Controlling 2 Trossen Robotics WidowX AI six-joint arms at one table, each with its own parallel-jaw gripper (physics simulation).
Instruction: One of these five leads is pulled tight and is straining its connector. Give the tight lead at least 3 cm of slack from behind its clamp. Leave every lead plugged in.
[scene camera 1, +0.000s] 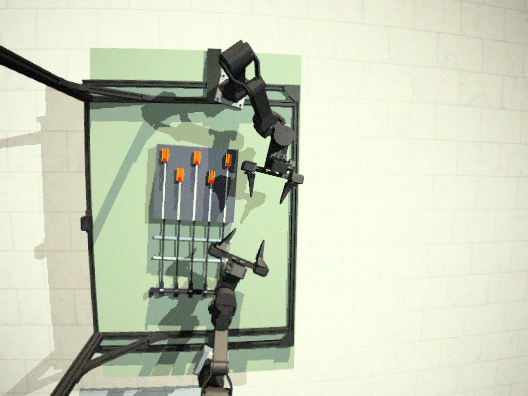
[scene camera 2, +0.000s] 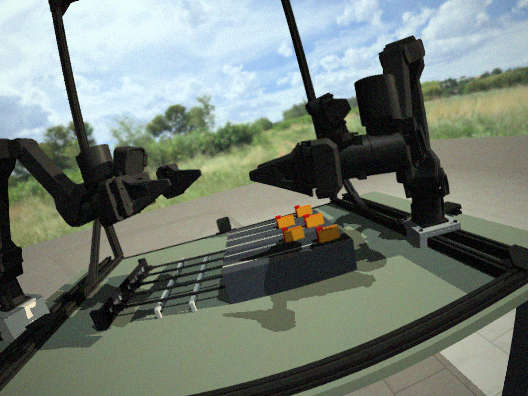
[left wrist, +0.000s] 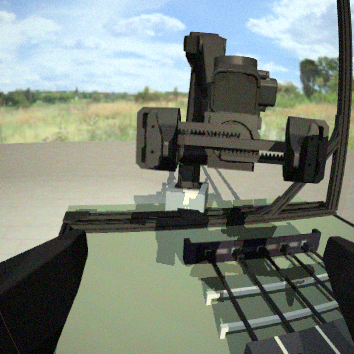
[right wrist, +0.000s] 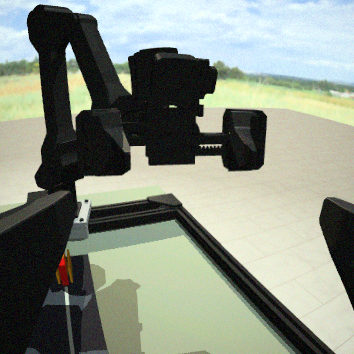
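Pixels of known places: left gripper, fingertip midpoint: (scene camera 1: 265, 200) (scene camera 2: 254, 172) (left wrist: 211, 248) (right wrist: 193, 158); right gripper, fingertip midpoint: (scene camera 1: 250, 234) (scene camera 2: 186, 176) (left wrist: 230, 153) (right wrist: 201, 208); left arm's base, origin of the base link: (scene camera 1: 232, 90) (scene camera 2: 429, 220); right arm's base, origin of the base link: (scene camera 2: 14, 304) (left wrist: 188, 185).
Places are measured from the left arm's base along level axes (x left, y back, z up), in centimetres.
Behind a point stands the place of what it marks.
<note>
Several leads (scene camera 1: 195, 190) @(x -3.7, y -36.5, z 3.1 cm) (left wrist: 233, 300) @(x 10.7, y -56.5, z -0.9 cm) (right wrist: 68, 315) @(x 6.0, y -31.0, z 3.2 cm) run side by side, white on the dark block (scene camera 1: 171, 205) (scene camera 2: 300, 270) and black beyond it, to a dark bar (scene camera 2: 102, 320) @(x 17.3, y -70.7, z -1.2 cm) (left wrist: 195, 250) @(x 15.6, y -71.0, z -0.6 cm). Orange pieces with red ends (scene camera 1: 197, 157) @(x -5.5, y -25.5, z 5.6 cm) (scene camera 2: 327, 233) @(x 5.6, y -23.9, z 4.8 cm) stand on the block in staggered places. Which lead is tight I cannot tell. My left gripper (scene camera 1: 266, 199) @(x 17.8, y -32.9, z 20.2 cm) (left wrist: 211, 248) @(x 17.8, y -32.9, z 20.2 cm) is open and empty, in the air right of the block in scene camera 1. My right gripper (scene camera 1: 249, 235) @(x 15.6, y -43.5, z 21.8 cm) (scene camera 2: 184, 180) @(x 15.6, y -43.5, z 21.8 cm) (right wrist: 201, 208) @(x 15.6, y -43.5, z 21.8 cm) is open and empty, above and right of the rails, hiding part of the rightmost lead in scene camera 1.
Two light rails (scene camera 1: 170, 238) @(x -8.4, y -55.7, z -1.3 cm) (scene camera 2: 197, 290) @(x 7.7, y -52.2, z -1.6 cm) (left wrist: 242, 290) @(x 8.8, y -59.7, z -1.5 cm) cross the leads between block and bar. The grippers face each other a short way apart. A dark frame (scene camera 1: 293, 225) @(x 33.8, y -40.9, z -1.4 cm) surrounds the table, with posts rising from it. The right arm covers the bar's right end in scene camera 1.
</note>
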